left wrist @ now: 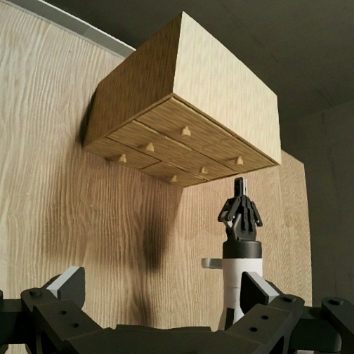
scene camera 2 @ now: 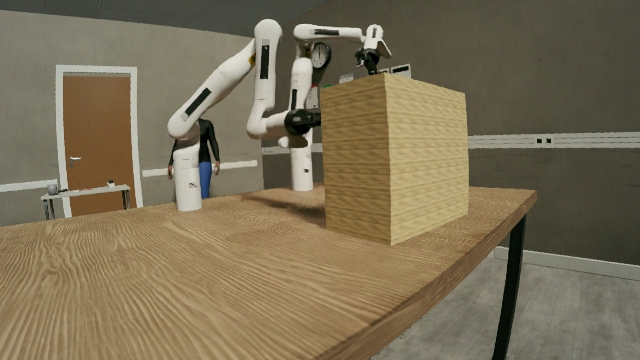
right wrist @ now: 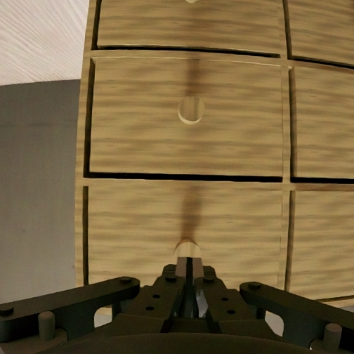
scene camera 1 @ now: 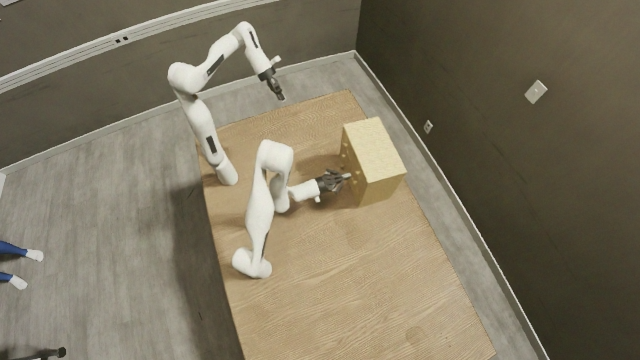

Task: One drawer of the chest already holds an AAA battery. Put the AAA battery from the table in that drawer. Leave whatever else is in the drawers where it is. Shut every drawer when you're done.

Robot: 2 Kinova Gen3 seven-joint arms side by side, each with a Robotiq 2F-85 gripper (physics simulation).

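Note:
The pale wooden chest (scene camera 1: 375, 147) (scene camera 2: 427, 160) (left wrist: 220, 90) has several drawers with round knobs; those visible look shut. My right gripper (scene camera 1: 348, 176) (left wrist: 240, 177) (right wrist: 188, 273) is shut and empty. Its tips are at the knob (left wrist: 239, 160) (right wrist: 188, 246) of the top drawer on the right in the left wrist view; whether they touch it is unclear. The chest's edge hides these tips in scene camera 2. My left gripper (scene camera 1: 283, 98) (scene camera 2: 366, 65) (left wrist: 162, 287) is open and empty, high up and away from the chest. Neither AAA battery shows in these views; drawer interiors are hidden.
The wooden table (scene camera 1: 350, 280) (scene camera 2: 200, 280) carries both arms and the chest, which stands near the table's far long edge in scene camera 1. The right arm (scene camera 1: 260, 200) (scene camera 2: 265, 75) reaches across the table to the chest front. Walls stand beyond the table.

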